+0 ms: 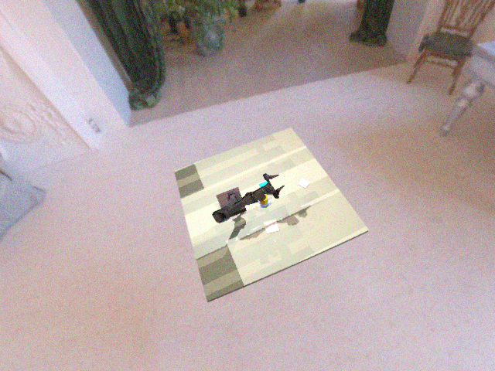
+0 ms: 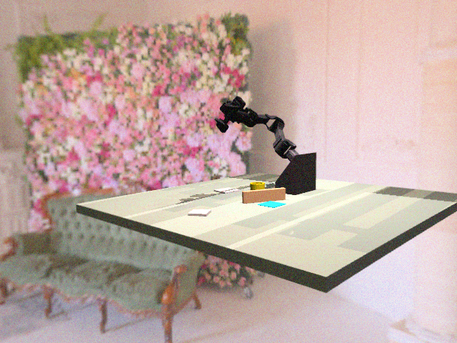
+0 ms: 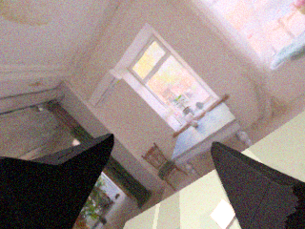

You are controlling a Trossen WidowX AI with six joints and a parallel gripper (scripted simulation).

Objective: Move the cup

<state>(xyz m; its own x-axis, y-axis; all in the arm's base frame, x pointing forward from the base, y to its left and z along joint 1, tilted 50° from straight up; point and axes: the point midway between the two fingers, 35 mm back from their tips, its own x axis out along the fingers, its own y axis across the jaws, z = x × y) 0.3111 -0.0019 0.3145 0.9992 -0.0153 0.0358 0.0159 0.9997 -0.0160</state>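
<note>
My gripper tip is now 100 mm past the yellow cup, 140 mm to the right of it and 380 mm above it. The rest, counted from my gripper tip: wooden block (50 mm behind, 210 mm to the left, 390 mm below); flat white pad (290 mm ahead, 120 mm to the left, 410 mm below).
</note>
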